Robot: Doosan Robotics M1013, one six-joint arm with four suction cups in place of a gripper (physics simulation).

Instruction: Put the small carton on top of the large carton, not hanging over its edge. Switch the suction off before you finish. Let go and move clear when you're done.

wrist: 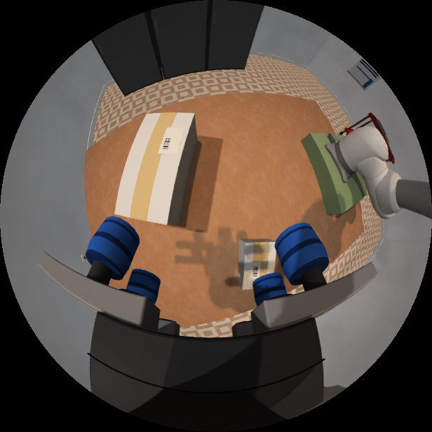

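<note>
The large carton (159, 175), white with a tan tape stripe and a barcode label, lies on the brown table top at the left of the wrist view, its dark side facing right. The small carton (248, 262), grey-white with a tan stripe and a barcode, rests on the table at the lower middle, apart from the large one. The right-hand blue cups hide part of its right side. My gripper (206, 267), with four blue suction cups, is above the table, holding nothing; its shadow falls left of the small carton.
A green block (326, 172) is at the right, with a white and grey robot arm (365, 150) at it and a red frame (392, 156) behind. Dark cabinets (182, 40) stand beyond the table's far edge. A patterned border (210, 83) runs around the table top.
</note>
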